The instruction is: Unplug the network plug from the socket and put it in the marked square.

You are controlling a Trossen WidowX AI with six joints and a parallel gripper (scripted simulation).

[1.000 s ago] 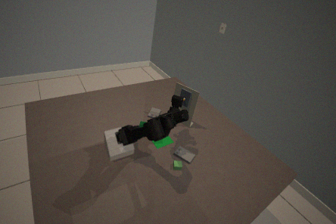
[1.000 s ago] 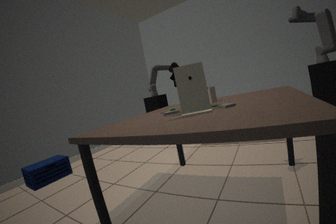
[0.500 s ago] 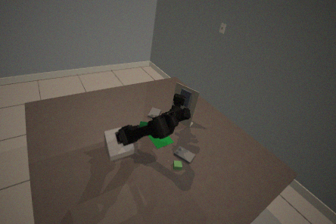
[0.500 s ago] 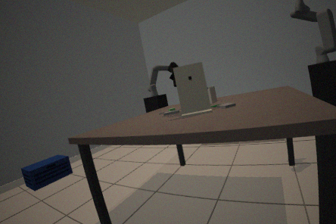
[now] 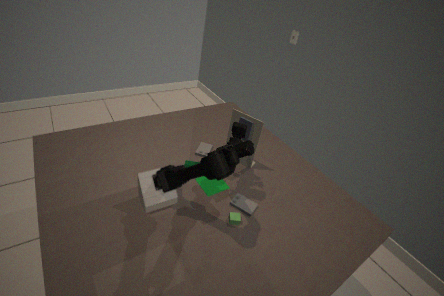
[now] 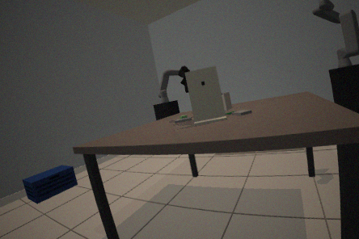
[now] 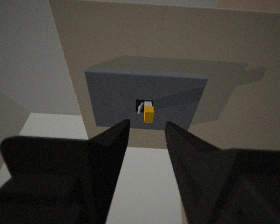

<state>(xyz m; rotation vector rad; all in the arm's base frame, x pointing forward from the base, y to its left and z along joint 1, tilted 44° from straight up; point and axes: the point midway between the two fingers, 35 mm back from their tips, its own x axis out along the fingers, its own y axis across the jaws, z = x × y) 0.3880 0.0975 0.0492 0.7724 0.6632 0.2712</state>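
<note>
My gripper tip is 2 cm short of the network plug and 1 cm to the right of it. From my gripper tip the other things lie so: green marked square (20 cm below, 17 cm behind, 7 cm to the right); grey panel (8 cm below, 4 cm ahead, 2 cm to the left); green cube (29 cm to the right, 19 cm below, 19 cm behind).
</note>
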